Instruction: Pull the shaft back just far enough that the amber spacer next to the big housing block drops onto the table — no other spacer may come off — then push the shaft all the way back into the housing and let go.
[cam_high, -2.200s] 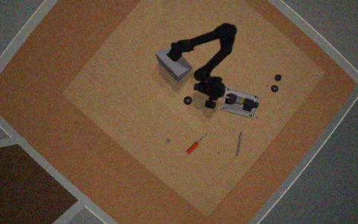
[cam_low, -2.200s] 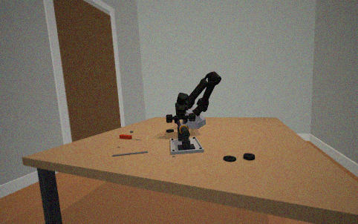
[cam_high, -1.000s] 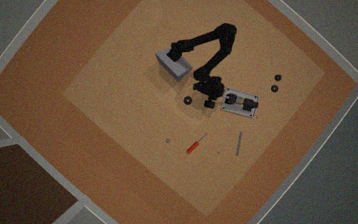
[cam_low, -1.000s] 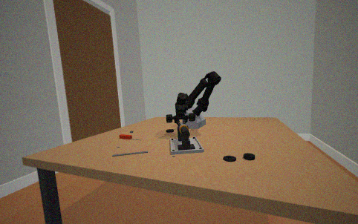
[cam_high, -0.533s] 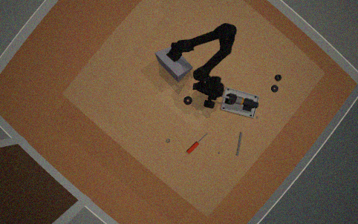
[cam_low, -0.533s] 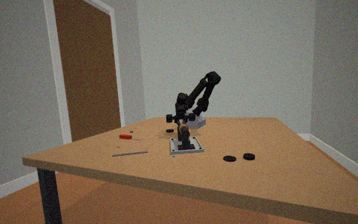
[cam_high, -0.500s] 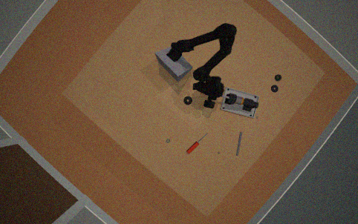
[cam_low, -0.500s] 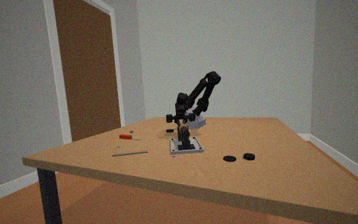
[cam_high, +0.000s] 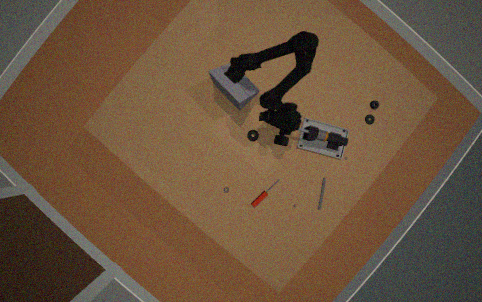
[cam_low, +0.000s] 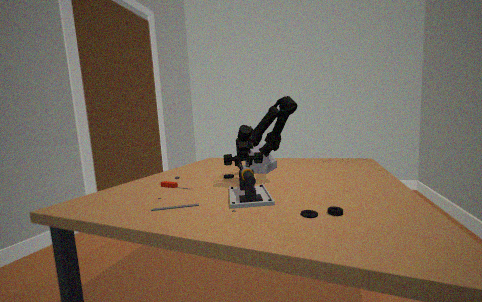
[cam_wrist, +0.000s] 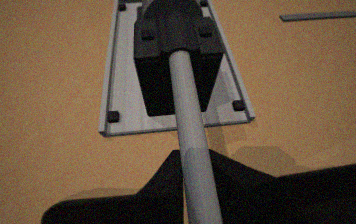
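My gripper tip is now 50 mm short of the grey shaft, 30 mm to the right of it and 20 mm below it. Also, from my gripper tip: amber spacer 120 mm ahead, 60 mm to the left, 20 mm above.
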